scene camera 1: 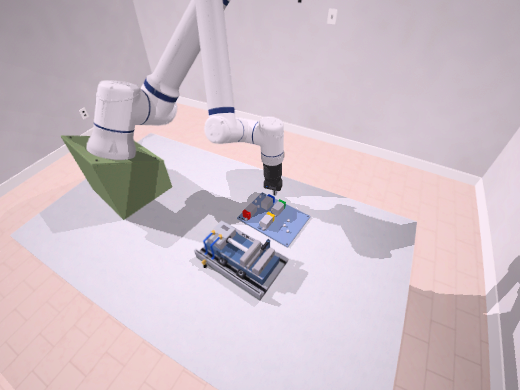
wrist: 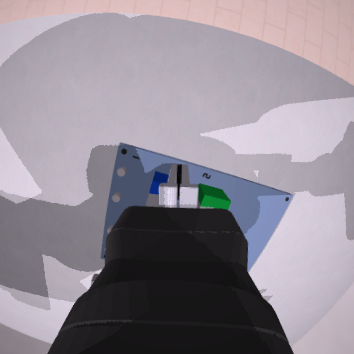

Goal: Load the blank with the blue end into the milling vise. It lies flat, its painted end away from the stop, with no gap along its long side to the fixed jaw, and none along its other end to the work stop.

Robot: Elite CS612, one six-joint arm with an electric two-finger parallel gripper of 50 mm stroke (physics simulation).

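The blank with the blue end (scene camera 1: 267,203) (wrist: 159,183) lies on the blue plate (scene camera 1: 298,226) (wrist: 265,220), near its back corner; in the wrist view the gripper hides part of it. My gripper (scene camera 1: 274,193) (wrist: 178,174) is shut with nothing between its fingertips. It points down over the plate, between the blue end and the green end in the wrist view. The milling vise (scene camera 1: 245,255) stands in front of the plate. Its two grey jaws stand apart, the fixed jaw (scene camera 1: 263,260) on the right. A small dark upright piece, which looks like the work stop (scene camera 1: 266,244), stands at their back end.
A blank with a green end (scene camera 1: 279,206) (wrist: 214,197) lies close beside the gripper. Blanks with a yellow end (scene camera 1: 267,220) and a red end (scene camera 1: 247,214) also lie on the plate. Blue hoses (scene camera 1: 210,244) rise at the vise's left end. Small pegs (scene camera 1: 286,226) stand on the plate.
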